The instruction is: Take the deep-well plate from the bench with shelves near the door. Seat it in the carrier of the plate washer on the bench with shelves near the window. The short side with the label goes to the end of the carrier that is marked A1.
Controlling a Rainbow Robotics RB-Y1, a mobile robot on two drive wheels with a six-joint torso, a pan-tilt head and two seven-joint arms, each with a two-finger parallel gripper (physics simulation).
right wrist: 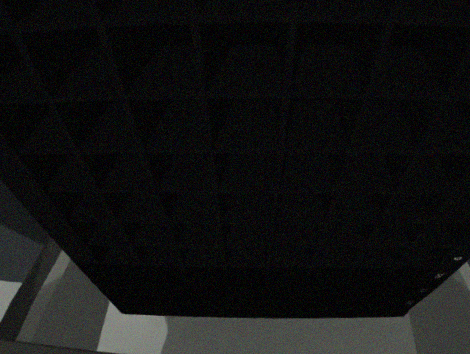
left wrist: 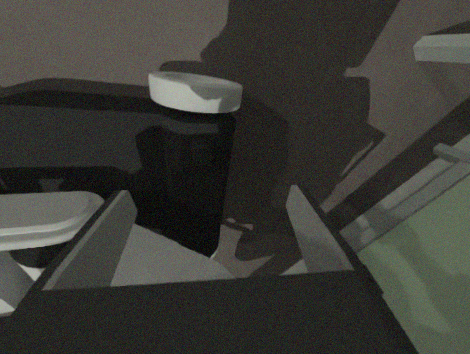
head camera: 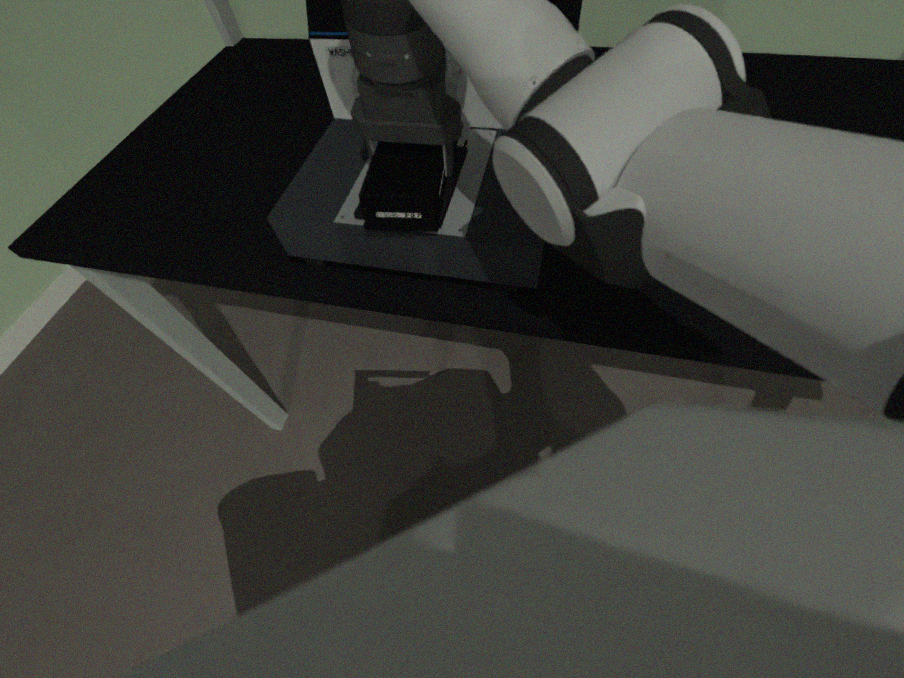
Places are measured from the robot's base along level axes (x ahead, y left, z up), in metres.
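Where they show: left gripper, fingertip midpoint: [left wrist: 213,198]; right gripper, fingertip midpoint: [right wrist: 263,191] [head camera: 413,169].
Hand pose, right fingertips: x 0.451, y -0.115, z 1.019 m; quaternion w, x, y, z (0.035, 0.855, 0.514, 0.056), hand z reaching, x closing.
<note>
Things, the pixels of their top centre, and the offset from my right fingertips. "pt": a spot on its surface instead. Level surfaces: height alone.
- black deep-well plate, top centre: [right wrist: 283,214] [head camera: 403,162] 0.042 m back, 0.019 m left, 0.041 m up
- dark carrier, surface spot: [head camera: 459,156] pt 0.012 m ahead, 0.068 m right, 0.010 m down
- plate washer, surface spot: [head camera: 315,191] pt 0.047 m ahead, 0.130 m left, 0.023 m down
- black bench, surface height: 0.105 m down
- partly hidden lettering, surface spot: [head camera: 339,51] pt 0.194 m ahead, 0.036 m left, 0.074 m up
The black deep-well plate [head camera: 403,177] [right wrist: 250,175] is between the fingers of my right gripper [head camera: 406,164], which is shut on its long sides. Its white label [head camera: 398,215] is on the short side facing the front of the bench. The plate is low at the dark carrier [head camera: 459,156], on the white deck of the plate washer [head camera: 315,191]; I cannot tell whether it rests fully down. Dark carrier edges show beside it. The A1 mark cannot be made out. My left gripper [left wrist: 213,198] is open and empty, away from the bench top.
The black bench [head camera: 182,160] carries the washer, whose sloped front edge is near the bench's front edge. The washer's upright back part, with partly hidden lettering [head camera: 339,51], stands behind my right gripper. My right arm [head camera: 620,109] reaches across the bench from the right of the picture.
</note>
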